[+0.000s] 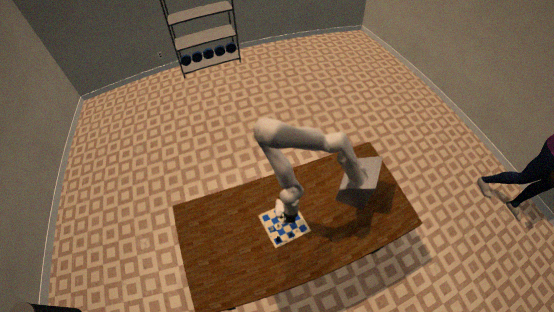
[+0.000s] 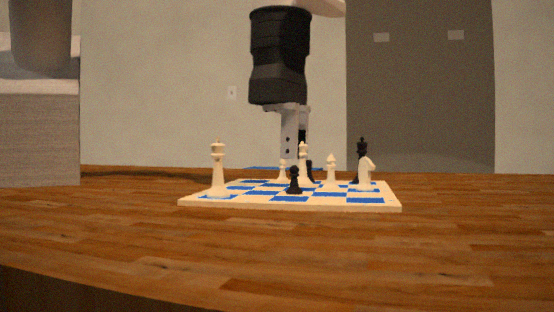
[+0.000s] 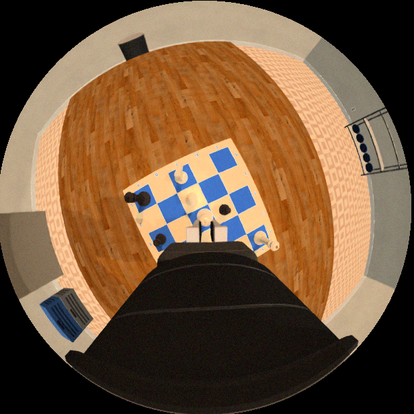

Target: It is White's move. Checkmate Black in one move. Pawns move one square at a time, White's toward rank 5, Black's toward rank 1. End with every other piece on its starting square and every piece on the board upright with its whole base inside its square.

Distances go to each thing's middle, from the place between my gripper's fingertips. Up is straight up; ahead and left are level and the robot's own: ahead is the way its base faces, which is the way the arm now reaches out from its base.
Labels:
Now: hand 10 mm short of the blue-and-cream chessboard (image 2: 267, 194) and 40 mm above it. The rest, counted from my hand: white king (image 2: 218, 190) (60 mm behind, 80 mm to the right, 10 mm below).

